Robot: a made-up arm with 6 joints.
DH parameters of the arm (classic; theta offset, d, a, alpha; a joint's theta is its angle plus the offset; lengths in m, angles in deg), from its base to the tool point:
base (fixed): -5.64 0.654 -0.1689 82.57
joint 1: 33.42 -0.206 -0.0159 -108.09
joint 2: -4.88 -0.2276 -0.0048 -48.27
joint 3: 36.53 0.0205 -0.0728 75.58
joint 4: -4.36 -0.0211 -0.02 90
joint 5: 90 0.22 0.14 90
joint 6: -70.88 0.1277 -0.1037 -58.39
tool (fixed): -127.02 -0.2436 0 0
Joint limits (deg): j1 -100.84..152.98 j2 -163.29..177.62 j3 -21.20..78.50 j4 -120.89..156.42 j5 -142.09..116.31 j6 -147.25..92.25
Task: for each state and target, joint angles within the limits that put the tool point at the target. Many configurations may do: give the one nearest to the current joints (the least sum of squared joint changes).
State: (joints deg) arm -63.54 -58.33 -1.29 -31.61 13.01 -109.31
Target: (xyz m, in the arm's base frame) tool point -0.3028 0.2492 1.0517
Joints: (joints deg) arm -85.91 -55.79 8.46 -47.81 18.93 -120.48
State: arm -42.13 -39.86 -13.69 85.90 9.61 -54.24
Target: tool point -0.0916 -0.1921 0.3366
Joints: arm -44.51 -43.40 -3.79 73.62 11.49 -58.66
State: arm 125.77 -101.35 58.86 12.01 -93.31 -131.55
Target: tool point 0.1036 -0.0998 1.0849
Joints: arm 121.27 -98.31 42.36 15.28 -73.92 -136.03
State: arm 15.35 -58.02 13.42 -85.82 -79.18 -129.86
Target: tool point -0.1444 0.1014 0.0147
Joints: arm 22.40 -53.99 -10.19 -69.42 -103.79 -131.13
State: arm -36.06 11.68 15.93 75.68 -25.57 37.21
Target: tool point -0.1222 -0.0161 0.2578
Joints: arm -27.81 11.49 16.69 64.35 -28.32 0.17
